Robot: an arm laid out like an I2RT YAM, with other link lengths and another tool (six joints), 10 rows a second.
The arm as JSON. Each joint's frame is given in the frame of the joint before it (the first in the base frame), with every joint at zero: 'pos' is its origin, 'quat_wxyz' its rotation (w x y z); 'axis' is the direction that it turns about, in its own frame. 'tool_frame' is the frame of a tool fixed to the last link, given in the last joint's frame.
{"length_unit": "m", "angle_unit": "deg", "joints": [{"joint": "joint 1", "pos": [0.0, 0.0, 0.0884], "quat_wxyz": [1.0, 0.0, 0.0, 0.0], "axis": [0.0, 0.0, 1.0]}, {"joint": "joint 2", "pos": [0.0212, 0.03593, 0.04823], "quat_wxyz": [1.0, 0.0, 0.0, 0.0], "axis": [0.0, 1.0, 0.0]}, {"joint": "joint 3", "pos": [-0.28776, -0.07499, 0.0], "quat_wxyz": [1.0, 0.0, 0.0, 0.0], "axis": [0.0, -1.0, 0.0]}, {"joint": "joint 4", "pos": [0.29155, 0.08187, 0.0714], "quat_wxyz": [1.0, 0.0, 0.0, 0.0], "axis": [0.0, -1.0, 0.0]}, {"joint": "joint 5", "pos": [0.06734, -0.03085, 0.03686], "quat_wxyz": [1.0, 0.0, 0.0, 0.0], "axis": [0.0, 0.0, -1.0]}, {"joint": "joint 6", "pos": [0.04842, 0.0, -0.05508], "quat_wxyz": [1.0, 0.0, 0.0, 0.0], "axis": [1.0, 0.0, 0.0]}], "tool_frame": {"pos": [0.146, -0.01, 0.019], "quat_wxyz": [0.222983, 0.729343, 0.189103, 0.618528]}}
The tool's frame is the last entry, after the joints.
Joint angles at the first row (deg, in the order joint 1, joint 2, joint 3, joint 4, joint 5, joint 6):
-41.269 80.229 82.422 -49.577 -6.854 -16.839
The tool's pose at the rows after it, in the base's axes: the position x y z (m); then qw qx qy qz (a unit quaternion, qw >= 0):
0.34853 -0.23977 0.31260 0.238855 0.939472 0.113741 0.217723
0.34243 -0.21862 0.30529 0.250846 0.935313 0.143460 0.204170
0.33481 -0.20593 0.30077 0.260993 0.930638 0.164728 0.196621
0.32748 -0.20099 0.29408 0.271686 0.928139 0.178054 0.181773
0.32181 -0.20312 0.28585 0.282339 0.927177 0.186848 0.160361
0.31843 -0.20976 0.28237 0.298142 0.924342 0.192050 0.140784
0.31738 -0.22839 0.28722 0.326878 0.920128 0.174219 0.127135
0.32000 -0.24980 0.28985 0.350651 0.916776 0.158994 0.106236
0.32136 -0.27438 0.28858 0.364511 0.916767 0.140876 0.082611
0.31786 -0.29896 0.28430 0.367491 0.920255 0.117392 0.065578
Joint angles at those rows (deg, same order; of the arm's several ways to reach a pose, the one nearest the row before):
-38.479 76.171 78.697 -49.130 -6.091 -18.524
-35.608 72.872 75.115 -49.216 -3.659 -20.422
-34.252 70.085 72.311 -49.182 -2.448 -22.302
-33.423 68.431 70.218 -49.218 -0.619 -23.935
-33.132 68.087 68.932 -49.219 1.580 -25.620
-33.112 68.285 68.449 -48.762 3.993 -27.316
-33.829 69.131 68.752 -46.531 7.376 -27.676
-34.500 71.663 70.227 -44.710 10.901 -28.272
-35.960 75.084 72.284 -43.522 13.590 -28.694
-38.398 78.084 73.977 -42.751 14.633 -28.540

